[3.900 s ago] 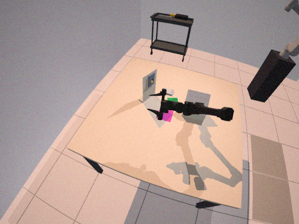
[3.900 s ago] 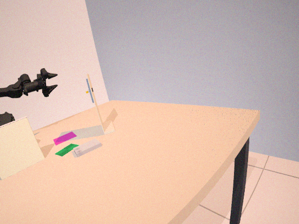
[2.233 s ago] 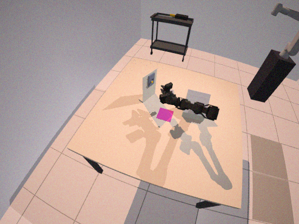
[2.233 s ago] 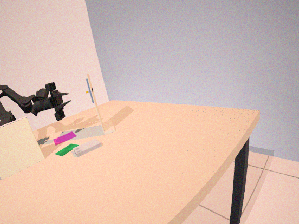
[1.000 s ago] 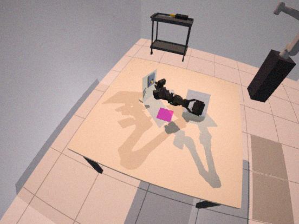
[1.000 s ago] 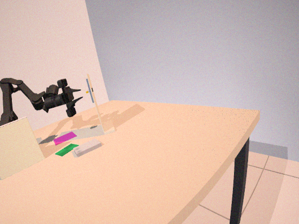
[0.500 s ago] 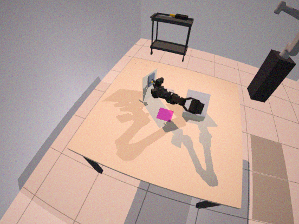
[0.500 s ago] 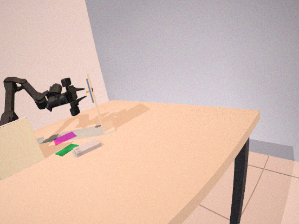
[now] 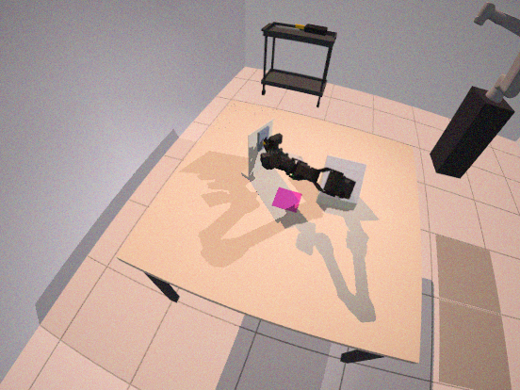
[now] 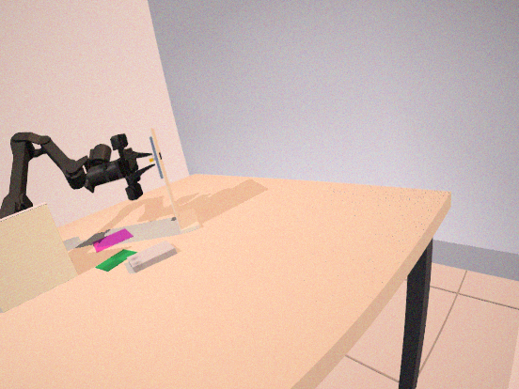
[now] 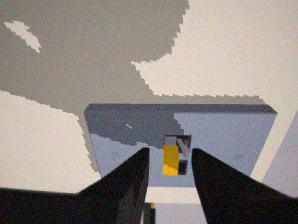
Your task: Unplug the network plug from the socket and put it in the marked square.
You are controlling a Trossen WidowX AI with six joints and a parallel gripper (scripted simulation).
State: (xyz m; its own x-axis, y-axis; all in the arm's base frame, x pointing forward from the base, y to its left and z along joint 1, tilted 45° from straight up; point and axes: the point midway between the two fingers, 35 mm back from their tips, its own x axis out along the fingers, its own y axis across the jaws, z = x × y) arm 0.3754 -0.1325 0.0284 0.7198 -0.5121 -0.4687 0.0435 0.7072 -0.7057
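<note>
Now: gripper tip 10 mm short of the network plug. The rest, counted from my gripper tip: pale grey block 140 mm behind, 130 mm to the right, 190 mm below; green patch 200 mm behind, 30 mm to the right, 200 mm below; upright panel 20 mm ahead, 20 mm to the right, 70 mm below.
</note>
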